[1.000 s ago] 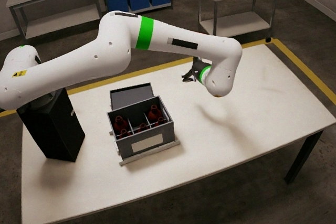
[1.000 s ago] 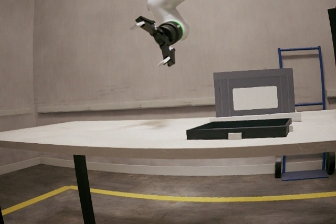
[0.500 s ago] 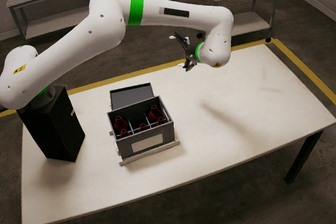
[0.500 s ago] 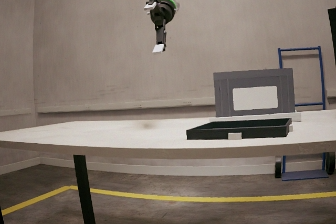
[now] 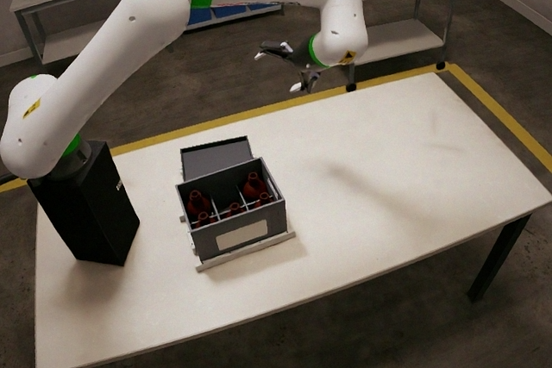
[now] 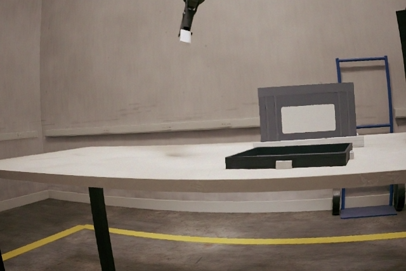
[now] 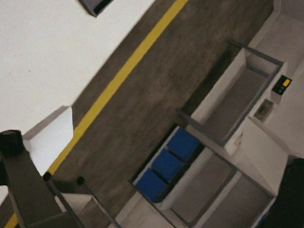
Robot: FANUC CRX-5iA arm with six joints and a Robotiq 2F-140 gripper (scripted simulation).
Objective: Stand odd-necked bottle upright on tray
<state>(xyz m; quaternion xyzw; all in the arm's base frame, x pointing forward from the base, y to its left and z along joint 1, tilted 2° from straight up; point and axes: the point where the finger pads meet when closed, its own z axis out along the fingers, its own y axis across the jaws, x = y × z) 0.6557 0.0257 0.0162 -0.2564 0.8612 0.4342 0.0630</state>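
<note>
The crate is 280 mm behind my hand, 270 mm below it and 200 mm to the right of it. From my hand the other things lie so: dark tray 340 mm below, 220 mm behind, 80 mm to the left; bottle 360 mm behind, 270 mm below, 140 mm to the right.
</note>
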